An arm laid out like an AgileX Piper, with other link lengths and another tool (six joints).
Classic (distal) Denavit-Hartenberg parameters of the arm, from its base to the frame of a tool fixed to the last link. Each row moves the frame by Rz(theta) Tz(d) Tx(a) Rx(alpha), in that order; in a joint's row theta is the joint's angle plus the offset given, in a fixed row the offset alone. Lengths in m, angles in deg.
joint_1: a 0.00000; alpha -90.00; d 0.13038; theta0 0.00
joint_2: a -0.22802; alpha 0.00; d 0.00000; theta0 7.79
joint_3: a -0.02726; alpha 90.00; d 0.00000; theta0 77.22
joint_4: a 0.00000; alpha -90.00; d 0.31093; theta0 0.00
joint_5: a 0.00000; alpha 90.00; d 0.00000; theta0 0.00
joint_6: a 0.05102; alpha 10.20; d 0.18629; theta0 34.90
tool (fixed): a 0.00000; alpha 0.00; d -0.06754; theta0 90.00
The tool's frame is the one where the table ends.
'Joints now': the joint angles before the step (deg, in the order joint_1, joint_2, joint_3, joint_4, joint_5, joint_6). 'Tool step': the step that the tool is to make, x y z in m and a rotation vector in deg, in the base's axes. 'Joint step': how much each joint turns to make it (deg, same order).
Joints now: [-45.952, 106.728, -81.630, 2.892, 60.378, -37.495]
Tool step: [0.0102, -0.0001, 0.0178, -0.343, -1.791, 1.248]
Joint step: [0.800, -0.014, -3.426, 1.190, 1.983, -0.722]
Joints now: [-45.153, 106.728, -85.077, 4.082, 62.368, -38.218]
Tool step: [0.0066, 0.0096, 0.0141, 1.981, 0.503, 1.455]
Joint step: [1.412, -0.013, -2.380, 1.009, 4.152, 0.008]
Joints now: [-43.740, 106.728, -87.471, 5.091, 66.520, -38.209]
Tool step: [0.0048, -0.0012, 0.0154, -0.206, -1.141, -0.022]
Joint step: [0.147, 0.007, -2.914, 0.576, 1.928, 0.222]
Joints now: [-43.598, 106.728, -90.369, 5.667, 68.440, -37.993]
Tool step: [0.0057, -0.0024, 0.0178, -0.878, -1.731, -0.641]
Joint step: [0.094, -0.016, -3.379, 0.374, 1.463, 0.839]
